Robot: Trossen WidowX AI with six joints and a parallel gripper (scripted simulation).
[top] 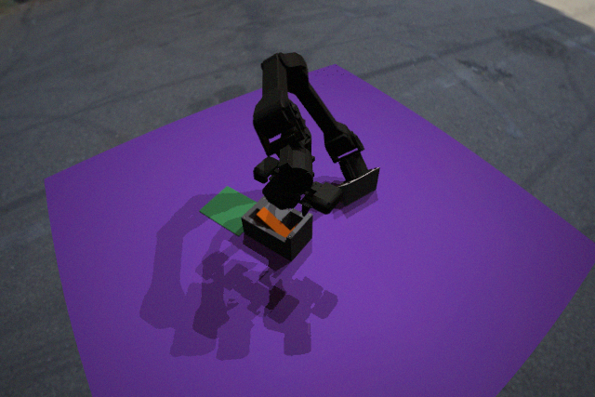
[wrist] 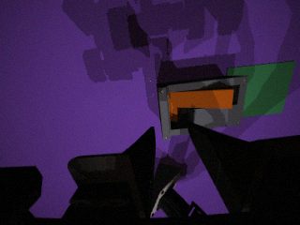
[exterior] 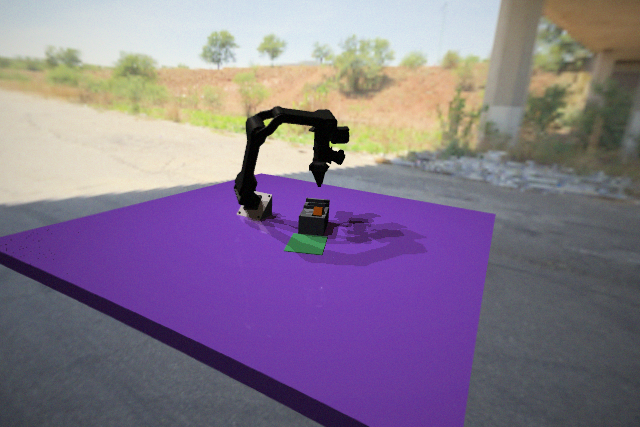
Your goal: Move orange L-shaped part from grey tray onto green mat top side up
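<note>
The orange L-shaped part is 100 mm below my gripper tip, 50 mm to the right of it and 10 mm ahead of it. Also, from my gripper tip: green mat 220 mm to the right, 160 mm below, 50 mm ahead.
</note>
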